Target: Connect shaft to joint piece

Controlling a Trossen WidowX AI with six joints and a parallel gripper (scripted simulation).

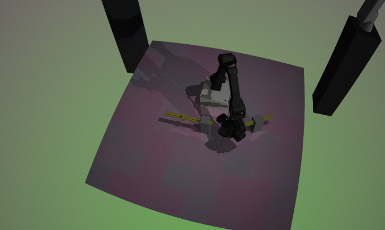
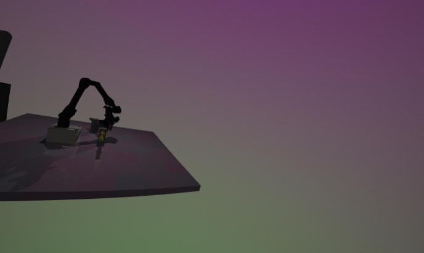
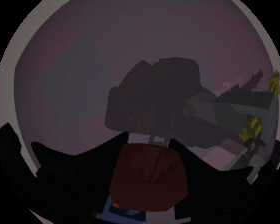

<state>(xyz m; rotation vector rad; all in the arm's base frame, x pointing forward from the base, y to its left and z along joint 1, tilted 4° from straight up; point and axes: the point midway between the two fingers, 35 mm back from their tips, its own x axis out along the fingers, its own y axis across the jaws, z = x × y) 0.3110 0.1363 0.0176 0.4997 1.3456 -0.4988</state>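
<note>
The joint piece lies 40 mm above my gripper tip, 20 mm behind it and 10 mm to the left of it.
</note>
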